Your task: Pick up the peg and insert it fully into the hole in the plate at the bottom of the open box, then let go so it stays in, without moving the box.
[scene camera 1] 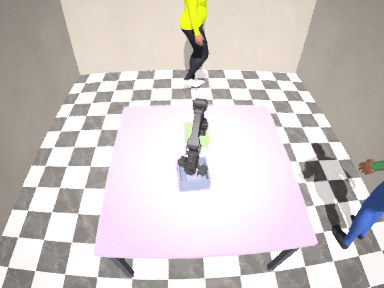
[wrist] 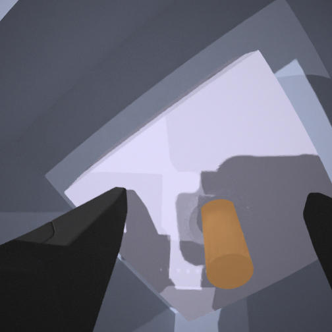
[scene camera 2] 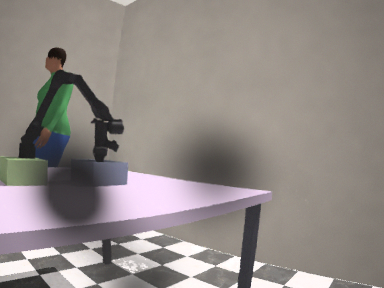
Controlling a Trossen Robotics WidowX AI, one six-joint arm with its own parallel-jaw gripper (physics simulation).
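Pixels of known places: arm's base, origin of its link: (scene camera 1: 201, 132) (scene camera 2: 26, 158).
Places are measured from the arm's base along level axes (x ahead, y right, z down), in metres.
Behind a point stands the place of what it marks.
The orange peg (wrist: 227, 245) stands roughly upright between my fingers in the wrist view, with space on both sides and touching neither. My gripper (scene camera 1: 192, 174) @(x 0.340, y 0.058, z 0.035 m) (scene camera 2: 100, 159) (wrist: 218, 201) is open, low inside the blue-grey open box (scene camera 1: 195, 185) @(x 0.425, y 0.039, z 0.040 m) (scene camera 2: 111, 172) @(x 0.345, y 0.148, z 0.040 m) (wrist: 75, 100). The peg's far end meets the pale plate (wrist: 225, 110) on the box's bottom. A curved, dark rounded mark, perhaps part of the hole's rim, shows on the plate just left of that end. Shadow and the peg hide the rest, so I cannot tell how deep the peg sits.
A green box (scene camera 1: 190, 134) @(x 0.022, y 0.076, z 0.000 m) (scene camera 2: 25, 171) @(x -0.028, y 0.116, z 0.043 m) stands on the pink table (scene camera 1: 240, 215) @(x 0.603, y -0.233, z 0.097 m) (scene camera 2: 165, 192) @(x 0.465, y 0.362, z 0.097 m) behind the blue-grey box, beneath my arm. The blue-grey box's walls surround my fingers. One person stands beyond the table's far edge and another at its side.
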